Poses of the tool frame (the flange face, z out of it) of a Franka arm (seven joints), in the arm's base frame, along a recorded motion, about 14 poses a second.
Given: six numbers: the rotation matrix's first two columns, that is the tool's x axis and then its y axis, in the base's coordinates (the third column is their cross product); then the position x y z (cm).
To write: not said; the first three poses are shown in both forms.
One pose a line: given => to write
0.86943 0.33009 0.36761 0.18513 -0.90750 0.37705 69.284 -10.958 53.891 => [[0.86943 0.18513 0.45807 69.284], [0.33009 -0.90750 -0.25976 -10.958], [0.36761 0.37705 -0.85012 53.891], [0 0 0 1]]
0.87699 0.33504 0.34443 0.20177 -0.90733 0.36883 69.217 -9.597 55.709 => [[0.87699 0.20177 0.43608 69.217], [0.33504 -0.90733 -0.25396 -9.597], [0.34443 0.36883 -0.86332 55.709], [0 0 0 1]]
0.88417 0.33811 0.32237 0.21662 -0.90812 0.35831 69.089 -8.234 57.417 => [[0.88417 0.21662 0.41390 69.089], [0.33811 -0.90812 -0.24698 -8.234], [0.32237 0.35831 -0.87617 57.417], [0 0 0 1]]
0.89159 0.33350 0.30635 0.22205 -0.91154 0.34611 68.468 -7.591 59.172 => [[0.89159 0.22205 0.39468 68.468], [0.33350 -0.91154 -0.24056 -7.591], [0.30635 0.34611 -0.88677 59.172], [0 0 0 1]]
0.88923 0.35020 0.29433 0.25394 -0.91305 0.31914 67.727 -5.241 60.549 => [[0.88923 0.25394 0.38050 67.727], [0.35020 -0.91305 -0.20905 -5.241], [0.29433 0.31914 -0.90084 60.549], [0 0 0 1]]
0.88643 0.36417 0.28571 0.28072 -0.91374 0.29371 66.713 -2.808 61.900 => [[0.88643 0.28072 0.36803 66.713], [0.36417 -0.91374 -0.18015 -2.808], [0.28571 0.29371 -0.91220 61.900], [0 0 0 1]]
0.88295 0.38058 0.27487 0.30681 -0.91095 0.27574 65.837 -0.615 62.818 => [[0.88295 0.30681 0.35533 65.837], [0.38058 -0.91095 -0.15913 -0.615], [0.27487 0.27574 -0.92109 62.818], [0 0 0 1]]
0.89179 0.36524 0.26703 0.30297 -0.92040 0.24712 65.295 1.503 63.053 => [[0.89179 0.30297 0.33603 65.295], [0.36524 -0.92040 -0.13948 1.503], [0.26703 0.24712 -0.93146 63.053], [0 0 0 1]]
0.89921 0.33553 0.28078 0.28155 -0.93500 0.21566 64.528 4.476 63.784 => [[0.89921 0.28155 0.33489 64.528], [0.33553 -0.93500 -0.11487 4.476], [0.28078 0.21566 -0.93523 63.784], [0 0 0 1]]
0.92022 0.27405 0.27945 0.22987 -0.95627 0.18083 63.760 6.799 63.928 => [[0.92022 0.22987 0.31679 63.760], [0.27405 -0.95627 -0.10217 6.799], [0.27945 0.18083 -0.94297 63.928], [0 0 0 1]]
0.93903 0.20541 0.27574 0.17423 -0.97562 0.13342 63.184 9.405 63.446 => [[0.93903 0.17423 0.29642 63.184], [0.20541 -0.97562 -0.07724 9.405], [0.27574 0.13342 -0.95193 63.446], [0 0 0 1]]
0.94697 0.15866 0.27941 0.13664 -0.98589 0.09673 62.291 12.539 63.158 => [[0.94697 0.13664 0.29081 62.291], [0.15866 -0.98589 -0.05342 12.539], [0.27941 0.09673 -0.95529 63.158], [0 0 0 1]]
